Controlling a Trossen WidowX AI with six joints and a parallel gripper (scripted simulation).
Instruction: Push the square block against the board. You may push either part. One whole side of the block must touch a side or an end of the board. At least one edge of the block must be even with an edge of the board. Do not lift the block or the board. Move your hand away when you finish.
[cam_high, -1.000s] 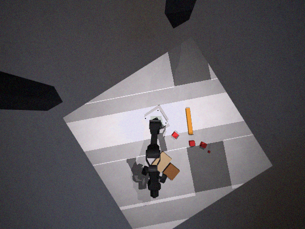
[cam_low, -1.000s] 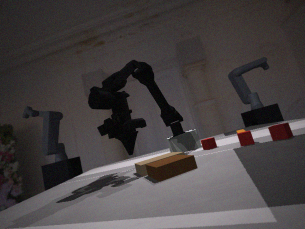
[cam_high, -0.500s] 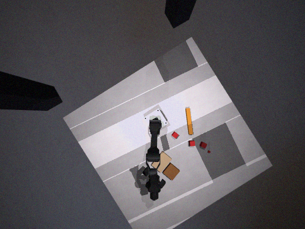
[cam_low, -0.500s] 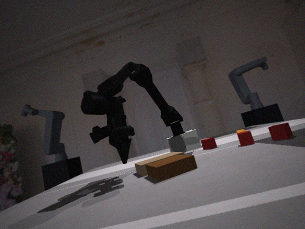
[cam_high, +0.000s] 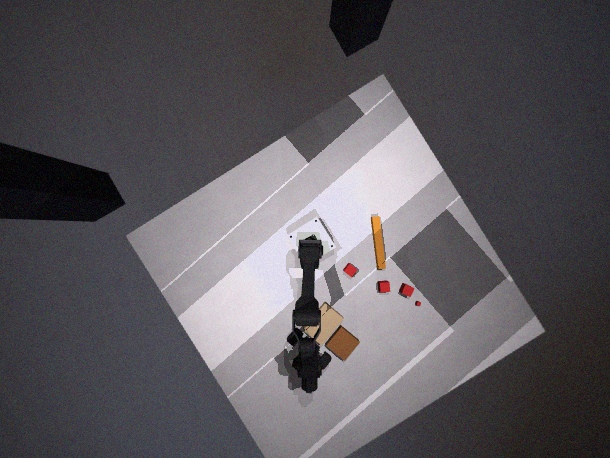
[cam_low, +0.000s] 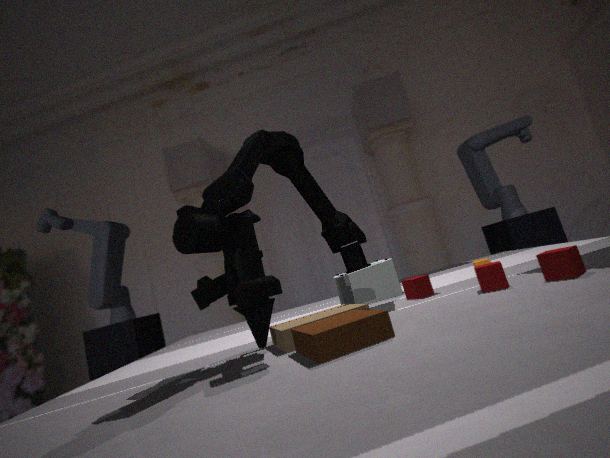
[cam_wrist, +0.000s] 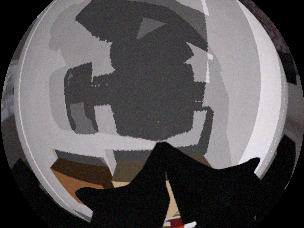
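Now: the board 9 cm to the left of my gripper tip, 4 cm behind it and 1 cm above it. From my gripper tip the other things lie so: long orange bar: 46 cm to the left, 22 cm behind, 1 cm above; then tiny red piece: 48 cm to the left, 9 cm ahead; then brown square block: 12 cm to the left, 8 cm ahead, 1 cm above.
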